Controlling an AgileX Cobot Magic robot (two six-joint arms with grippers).
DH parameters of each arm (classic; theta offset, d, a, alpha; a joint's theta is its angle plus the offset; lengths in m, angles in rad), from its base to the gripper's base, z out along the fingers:
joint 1: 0 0.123 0 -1.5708
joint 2: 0.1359 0 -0.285 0
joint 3: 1.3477 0 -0.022 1.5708
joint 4: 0 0.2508 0 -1.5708
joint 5: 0 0 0.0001 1.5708
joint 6: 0 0.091 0 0
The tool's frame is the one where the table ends.
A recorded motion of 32 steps. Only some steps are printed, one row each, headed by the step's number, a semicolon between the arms.
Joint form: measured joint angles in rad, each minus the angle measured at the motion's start. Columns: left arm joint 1, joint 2, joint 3, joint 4, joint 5, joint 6; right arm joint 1, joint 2, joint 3, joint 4, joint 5, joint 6.
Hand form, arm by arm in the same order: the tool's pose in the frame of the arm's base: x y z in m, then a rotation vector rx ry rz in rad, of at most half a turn. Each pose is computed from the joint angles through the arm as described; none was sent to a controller.
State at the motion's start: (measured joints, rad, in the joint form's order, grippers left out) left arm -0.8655 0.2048 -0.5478 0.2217 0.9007 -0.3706; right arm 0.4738 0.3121 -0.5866 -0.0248 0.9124 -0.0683
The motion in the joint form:
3: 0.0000 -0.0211 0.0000 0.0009 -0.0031 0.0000; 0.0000 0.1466 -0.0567 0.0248 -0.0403 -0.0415
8: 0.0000 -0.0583 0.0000 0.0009 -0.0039 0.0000; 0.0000 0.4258 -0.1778 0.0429 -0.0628 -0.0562
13: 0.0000 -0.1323 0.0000 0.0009 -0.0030 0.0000; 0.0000 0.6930 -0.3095 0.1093 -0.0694 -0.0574
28: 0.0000 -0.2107 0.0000 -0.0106 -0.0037 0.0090; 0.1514 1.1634 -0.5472 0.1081 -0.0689 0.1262
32: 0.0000 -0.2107 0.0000 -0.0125 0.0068 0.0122; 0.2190 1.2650 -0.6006 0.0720 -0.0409 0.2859
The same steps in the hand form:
3: 0.0293 -0.0102 0.3039 0.5279 1.9679 -0.5258; 0.0664 0.0341 0.3197 -0.6267 2.0865 0.2079
8: 0.0250 -0.0051 0.3049 0.5142 1.9340 -0.5446; 0.1161 0.0609 0.3307 -0.6757 2.2141 0.1999
13: 0.0162 0.0052 0.3058 0.4872 1.8687 -0.5797; 0.1677 0.0925 0.3295 -0.6843 2.3508 0.2573
28: 0.0064 0.0155 0.3057 0.4670 1.7978 -0.6223; 0.2409 0.1809 0.2851 -0.7041 2.6107 0.3144
32: 0.0062 0.0157 0.3047 0.4712 1.8075 -0.6174; 0.2452 0.2078 0.2675 -0.6249 2.7175 0.2992

